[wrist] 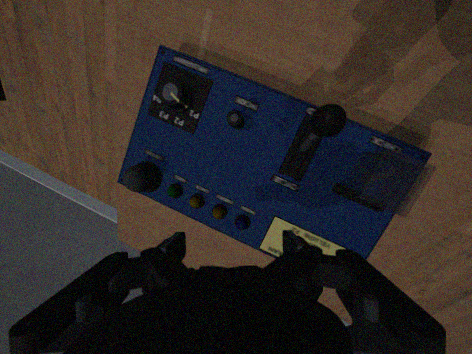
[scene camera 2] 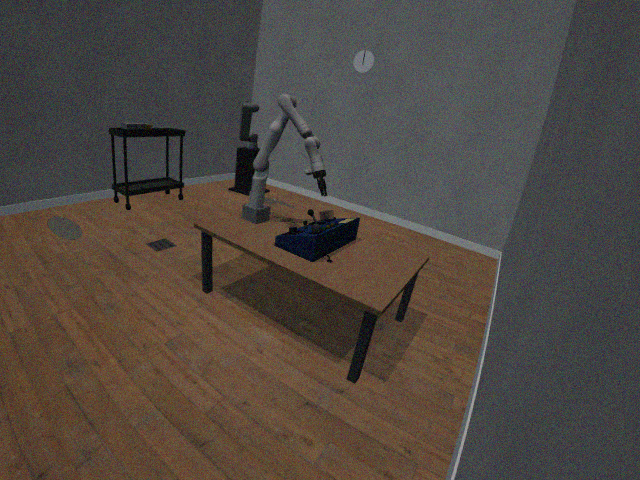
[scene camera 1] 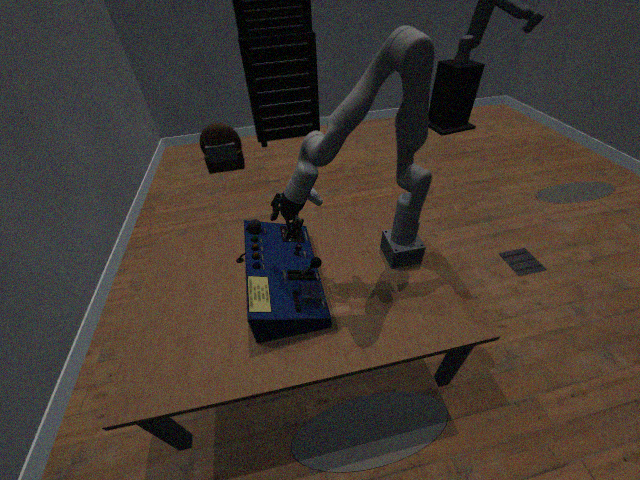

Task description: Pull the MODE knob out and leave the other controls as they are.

Scene:
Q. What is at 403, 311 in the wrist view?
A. My gripper.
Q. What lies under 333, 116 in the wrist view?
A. A black lever.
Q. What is my gripper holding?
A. Nothing.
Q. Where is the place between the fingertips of my gripper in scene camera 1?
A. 279, 229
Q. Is my gripper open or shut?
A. Open.

